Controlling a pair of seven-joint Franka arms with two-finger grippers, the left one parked.
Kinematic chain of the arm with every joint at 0, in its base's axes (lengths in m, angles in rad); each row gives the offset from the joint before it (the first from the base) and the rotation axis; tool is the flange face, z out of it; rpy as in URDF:
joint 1: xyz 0 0 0.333 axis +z
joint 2: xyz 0 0 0 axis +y
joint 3: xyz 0 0 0.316 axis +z
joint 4: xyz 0.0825 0 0 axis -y
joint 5: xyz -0.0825 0 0.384 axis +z
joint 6: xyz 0 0 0 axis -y
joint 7: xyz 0.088 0 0 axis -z
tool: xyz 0 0 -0.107 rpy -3.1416 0 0
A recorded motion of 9 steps. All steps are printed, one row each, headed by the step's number.
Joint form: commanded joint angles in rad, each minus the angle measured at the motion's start. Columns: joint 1, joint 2, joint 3, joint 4, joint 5, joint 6, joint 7.
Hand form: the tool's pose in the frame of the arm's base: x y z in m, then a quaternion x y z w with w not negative. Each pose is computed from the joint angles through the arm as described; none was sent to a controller.
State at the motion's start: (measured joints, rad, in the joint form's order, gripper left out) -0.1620 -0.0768 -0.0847 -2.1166 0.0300 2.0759 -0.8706
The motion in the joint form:
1: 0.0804 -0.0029 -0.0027 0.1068 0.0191 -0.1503 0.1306
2: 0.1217 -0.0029 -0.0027 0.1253 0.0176 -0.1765 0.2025
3: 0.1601 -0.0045 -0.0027 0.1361 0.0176 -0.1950 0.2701
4: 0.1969 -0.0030 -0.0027 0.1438 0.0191 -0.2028 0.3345
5: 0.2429 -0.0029 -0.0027 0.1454 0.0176 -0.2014 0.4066
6: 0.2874 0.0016 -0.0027 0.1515 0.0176 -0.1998 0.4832
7: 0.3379 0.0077 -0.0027 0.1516 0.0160 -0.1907 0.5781
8: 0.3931 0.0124 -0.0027 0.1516 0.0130 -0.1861 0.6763
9: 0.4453 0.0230 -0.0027 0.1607 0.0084 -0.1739 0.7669
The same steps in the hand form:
1: 0.5260 -0.0872 0.4893 -0.96152 -0.27343 -0.00944 0.02485
2: 0.5293 -0.0655 0.4958 -0.96539 -0.25944 -0.00427 0.02635
3: 0.5309 -0.0450 0.5002 -0.96896 -0.24566 -0.00006 0.02775
4: 0.5328 -0.0253 0.5024 -0.97225 -0.23219 0.00191 0.02862
5: 0.5338 -0.0009 0.5033 -0.97518 -0.21971 0.00235 0.02742
6: 0.5351 0.0230 0.5039 -0.97860 -0.20401 0.00245 0.02675
7: 0.5353 0.0500 0.5015 -0.98291 -0.18230 0.00295 0.02527
8: 0.5330 0.0795 0.4994 -0.98659 -0.16149 0.00495 0.02331
9: 0.5326 0.1078 0.4990 -0.98950 -0.14309 0.00111 0.02047

